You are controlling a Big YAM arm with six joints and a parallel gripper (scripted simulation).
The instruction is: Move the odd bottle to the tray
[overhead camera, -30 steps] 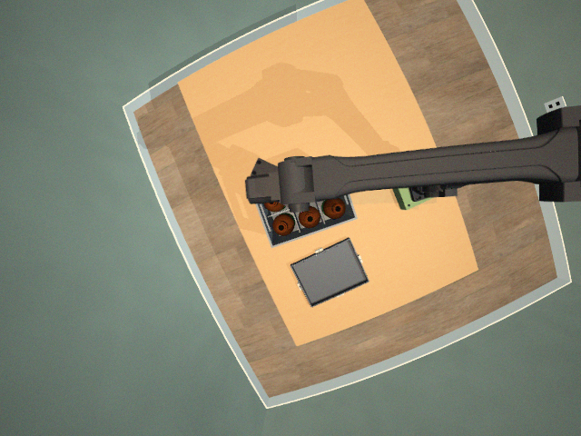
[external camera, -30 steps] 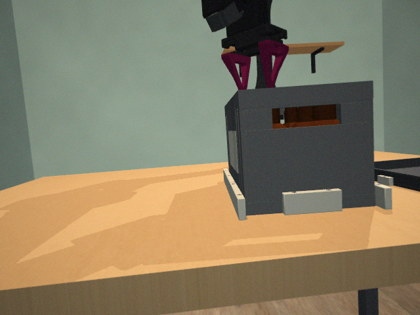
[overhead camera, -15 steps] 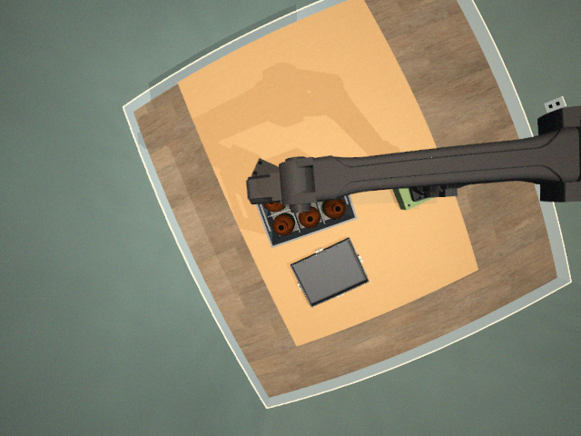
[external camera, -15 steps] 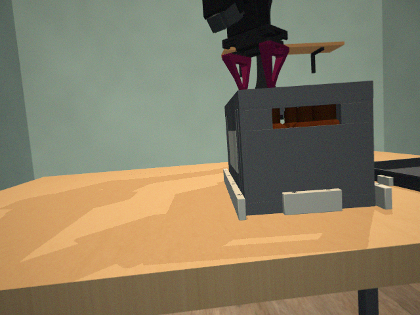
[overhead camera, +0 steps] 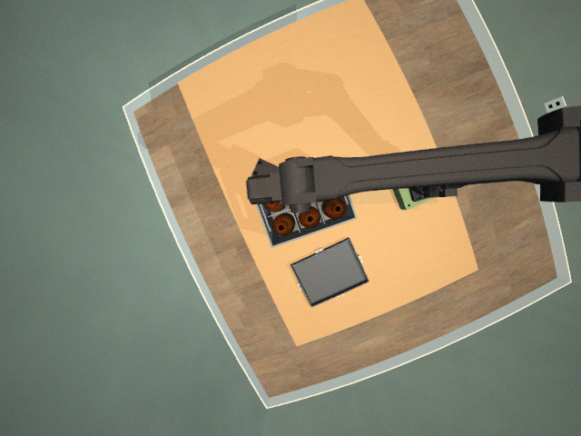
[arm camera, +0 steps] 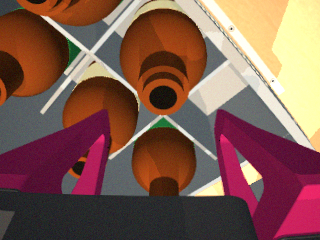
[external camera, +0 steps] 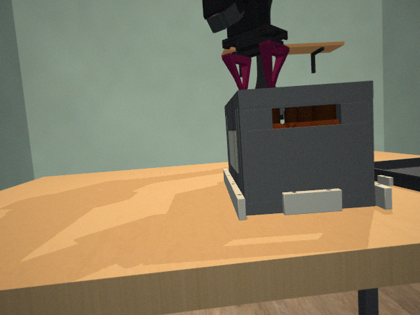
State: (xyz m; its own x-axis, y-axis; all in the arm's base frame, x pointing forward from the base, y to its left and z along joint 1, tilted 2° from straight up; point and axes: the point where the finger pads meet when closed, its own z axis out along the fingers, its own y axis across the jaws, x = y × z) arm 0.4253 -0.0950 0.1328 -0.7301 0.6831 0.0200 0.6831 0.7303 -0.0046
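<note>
Now: the dark grey crate 110 mm below my hand and 40 mm to the left of it. Also, from my hand: grey tray (330 mm to the left, 180 mm below, 20 mm behind).
</note>
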